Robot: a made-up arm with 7 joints.
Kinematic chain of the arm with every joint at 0, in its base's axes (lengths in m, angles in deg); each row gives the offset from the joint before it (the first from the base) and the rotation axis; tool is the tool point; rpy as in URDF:
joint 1: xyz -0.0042 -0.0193 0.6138 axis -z
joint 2: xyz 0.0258 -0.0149 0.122 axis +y
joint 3: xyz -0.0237 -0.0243 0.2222 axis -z
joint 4: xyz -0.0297 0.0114 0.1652 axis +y
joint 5: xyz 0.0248 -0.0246 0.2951 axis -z
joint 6: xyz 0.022 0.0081 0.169 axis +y
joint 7: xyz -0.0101 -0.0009 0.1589 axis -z
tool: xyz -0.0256 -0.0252 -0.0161 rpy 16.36 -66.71 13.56
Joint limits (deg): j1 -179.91..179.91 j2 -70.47..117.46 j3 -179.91..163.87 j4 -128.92..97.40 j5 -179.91..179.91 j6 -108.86..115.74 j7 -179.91..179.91
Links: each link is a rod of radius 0.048 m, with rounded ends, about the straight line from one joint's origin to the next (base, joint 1, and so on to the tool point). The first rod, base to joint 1, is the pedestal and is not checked.
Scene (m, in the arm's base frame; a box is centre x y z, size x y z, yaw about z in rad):
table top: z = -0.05
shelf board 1: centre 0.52 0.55 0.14 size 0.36 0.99 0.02 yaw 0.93
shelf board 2: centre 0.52 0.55 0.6 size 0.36 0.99 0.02 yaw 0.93
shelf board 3: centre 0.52 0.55 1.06 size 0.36 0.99 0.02 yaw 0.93
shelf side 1: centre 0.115 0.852 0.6 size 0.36 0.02 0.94 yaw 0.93
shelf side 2: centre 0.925 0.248 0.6 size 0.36 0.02 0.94 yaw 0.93
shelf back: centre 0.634 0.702 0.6 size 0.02 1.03 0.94 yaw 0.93
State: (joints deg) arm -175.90 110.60 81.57 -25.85 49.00 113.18 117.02
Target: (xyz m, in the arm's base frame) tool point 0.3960 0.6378 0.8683
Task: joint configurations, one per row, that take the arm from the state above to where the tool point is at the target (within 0.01 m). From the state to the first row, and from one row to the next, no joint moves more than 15 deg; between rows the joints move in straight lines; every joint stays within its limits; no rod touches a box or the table.
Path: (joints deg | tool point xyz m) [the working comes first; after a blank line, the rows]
Joints at the target: -88.92 86.06 85.23 33.25 43.73 115.74 118.15
Straight joint move there: touches shelf side 1.

1: -176.01 102.13 84.68 -11.47 46.86 113.61 112.22 | -0.8687 0.1369 0.6794
2: -176.12 93.66 87.79 2.91 44.73 114.03 107.42 | -0.8286 0.2403 0.8016
3: -176.23 85.19 90.90 17.28 42.59 114.46 102.63 | -0.7442 0.3296 0.9224
4: -176.34 76.72 94.01 31.66 40.45 114.89 97.83 | -0.6192 0.3978 1.0251
5: -176.44 68.26 97.13 46.04 38.32 115.31 93.03 | -0.4642 0.4397 1.0947
6: -176.55 59.79 100.24 60.42 36.18 115.74 88.23 | -0.2953 0.4522 1.1210
7: -163.44 67.11 98.82 68.37 36.56 115.74 97.51 | -0.1703 0.5077 1.0422
8: -150.33 74.43 97.40 76.33 36.93 115.74 106.79 | -0.0300 0.5155 0.9721
9: -137.21 81.75 95.98 84.28 37.31 115.74 116.06 | 0.1043 0.4746 0.9137
10: -124.10 89.07 94.56 92.23 37.68 115.74 125.34 | 0.2135 0.3931 0.8683
11: -115.30 88.32 92.23 77.49 39.19 115.74 123.54 | 0.2627 0.4719 0.8647
12: -106.51 87.56 89.89 62.74 40.71 115.74 121.74 | 0.3105 0.5397 0.8613
13: -97.71 86.81 87.56 48.00 42.22 115.74 119.94 | 0.3554 0.5953 0.8615
14: -88.92 86.06 85.23 33.25 43.73 115.74 118.15 | 0.3960 0.6378 0.8682

